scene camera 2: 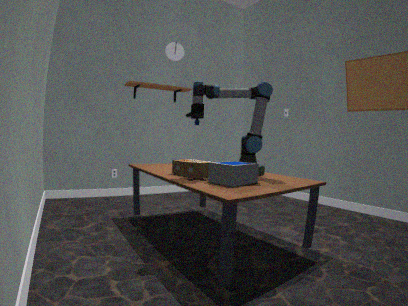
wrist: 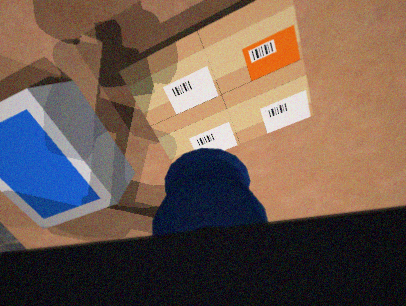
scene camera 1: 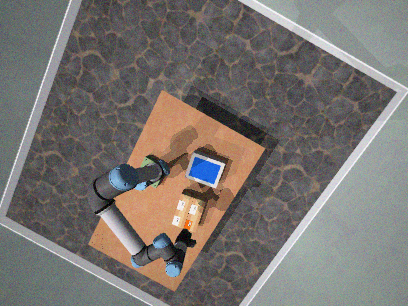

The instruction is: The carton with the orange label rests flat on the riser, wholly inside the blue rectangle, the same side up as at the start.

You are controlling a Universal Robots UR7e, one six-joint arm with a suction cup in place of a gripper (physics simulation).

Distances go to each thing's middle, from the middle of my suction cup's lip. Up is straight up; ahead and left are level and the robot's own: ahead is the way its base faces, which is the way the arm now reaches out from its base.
Labels:
My suction cup is 340 mm to the right of the grey riser with blue rectangle (scene camera 2: pixel 232 173), 310 mm above it and 100 mm past it.

